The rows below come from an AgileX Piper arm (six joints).
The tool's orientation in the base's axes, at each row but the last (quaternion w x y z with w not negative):
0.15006, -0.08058, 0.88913, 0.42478
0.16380, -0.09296, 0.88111, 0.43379
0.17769, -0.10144, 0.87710, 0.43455
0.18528, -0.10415, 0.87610, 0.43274
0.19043, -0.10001, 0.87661, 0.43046
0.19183, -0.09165, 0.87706, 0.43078
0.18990, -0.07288, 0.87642, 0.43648
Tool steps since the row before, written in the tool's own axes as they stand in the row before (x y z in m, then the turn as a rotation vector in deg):
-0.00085, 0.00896, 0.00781, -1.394, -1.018, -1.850
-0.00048, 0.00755, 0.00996, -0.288, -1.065, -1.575
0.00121, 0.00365, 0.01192, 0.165, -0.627, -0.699
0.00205, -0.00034, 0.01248, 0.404, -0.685, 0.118
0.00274, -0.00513, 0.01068, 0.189, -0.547, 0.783
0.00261, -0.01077, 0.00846, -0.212, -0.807, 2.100
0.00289, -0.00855, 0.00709, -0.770, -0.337, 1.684
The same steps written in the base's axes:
-0.00008, 0.01171, 0.00220, 1.222, -2.058, 0.822
0.00021, 0.01251, 0.00004, 0.266, -1.891, 0.222
0.00034, 0.01168, -0.00450, -0.099, -0.939, -0.130
0.00118, 0.00969, -0.00804, -0.105, -0.329, -0.726
0.00190, 0.00531, -0.01077, 0.208, 0.285, -0.907
0.00332, 0.00011, -0.01354, 0.997, 1.166, -1.659
0.00177, 0.00053, -0.01133, 1.259, 1.101, -0.864

